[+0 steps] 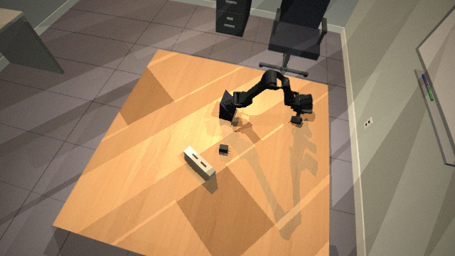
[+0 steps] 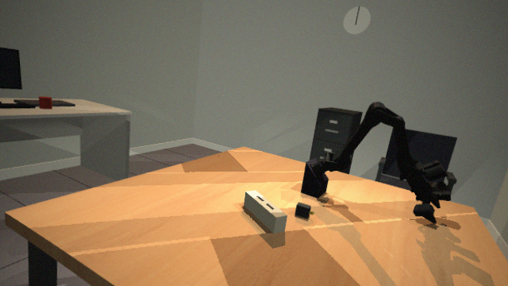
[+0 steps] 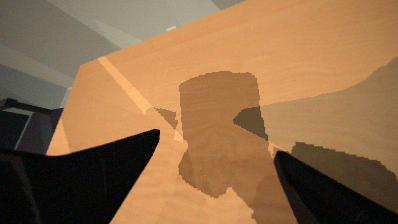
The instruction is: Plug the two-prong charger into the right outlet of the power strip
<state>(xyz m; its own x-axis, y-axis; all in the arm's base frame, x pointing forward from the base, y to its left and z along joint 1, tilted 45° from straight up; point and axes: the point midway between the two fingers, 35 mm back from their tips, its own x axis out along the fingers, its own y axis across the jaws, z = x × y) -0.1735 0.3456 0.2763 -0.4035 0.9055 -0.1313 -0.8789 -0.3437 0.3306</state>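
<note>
Right now the black two-prong charger is 42 cm ahead of my gripper tip and 37 cm to the right of it.
</note>
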